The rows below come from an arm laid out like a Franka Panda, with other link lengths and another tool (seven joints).
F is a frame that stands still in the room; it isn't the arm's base.
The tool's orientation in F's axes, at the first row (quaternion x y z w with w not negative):
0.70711 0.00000 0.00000 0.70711
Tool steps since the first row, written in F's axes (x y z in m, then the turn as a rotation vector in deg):
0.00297 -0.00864 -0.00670 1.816 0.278 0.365
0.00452 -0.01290 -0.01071 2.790 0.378 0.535
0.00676 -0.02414 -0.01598 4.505 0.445 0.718
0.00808 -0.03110 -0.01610 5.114 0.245 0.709
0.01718 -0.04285 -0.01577 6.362 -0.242 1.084
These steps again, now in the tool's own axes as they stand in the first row. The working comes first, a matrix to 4 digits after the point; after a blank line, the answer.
The tool's axes in the first row as the columns of a matrix, in F's axes (used below as rounded here):
1.0000 0.0000 0.0000
0.0000 0.0000 -1.0000
0.0000 1.0000 0.0000

0.00297 -0.00670 0.00864 1.816 0.365 -0.278
0.00452 -0.01071 0.01290 2.790 0.535 -0.378
0.00676 -0.01598 0.02414 4.505 0.718 -0.445
0.00808 -0.01610 0.03110 5.114 0.709 -0.245
0.01718 -0.01577 0.04285 6.362 1.084 0.242

